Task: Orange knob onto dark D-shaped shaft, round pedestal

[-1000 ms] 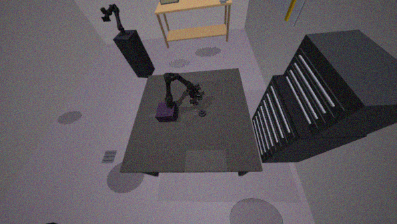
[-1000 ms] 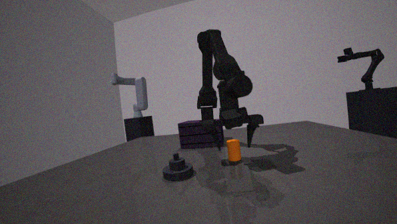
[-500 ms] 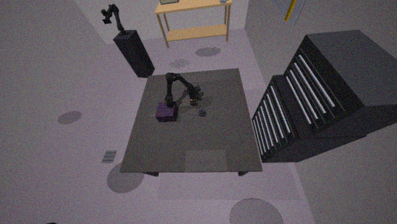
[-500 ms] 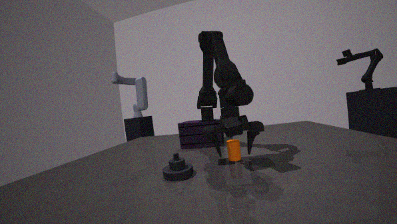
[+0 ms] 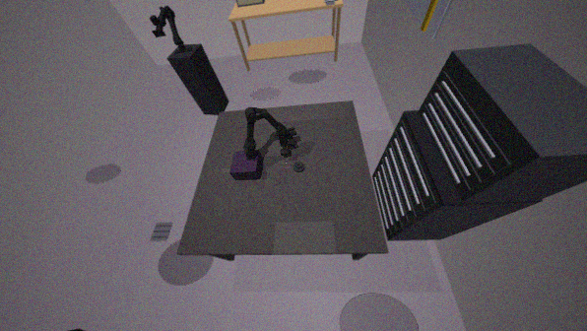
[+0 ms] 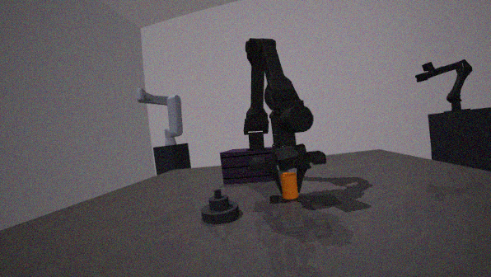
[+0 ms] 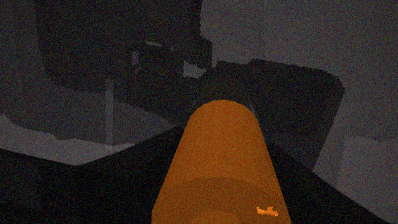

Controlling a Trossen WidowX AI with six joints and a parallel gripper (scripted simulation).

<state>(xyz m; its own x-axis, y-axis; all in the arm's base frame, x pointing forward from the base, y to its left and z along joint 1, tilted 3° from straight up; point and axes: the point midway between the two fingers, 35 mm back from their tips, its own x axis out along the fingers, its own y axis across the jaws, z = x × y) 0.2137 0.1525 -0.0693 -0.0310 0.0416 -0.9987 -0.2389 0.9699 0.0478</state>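
Right now my gripper tip is 130 mm short of the D-shaped shaft, 140 mm to the left of it and 20 mm below it. Round my gripper tip: orange knob (20 mm above).
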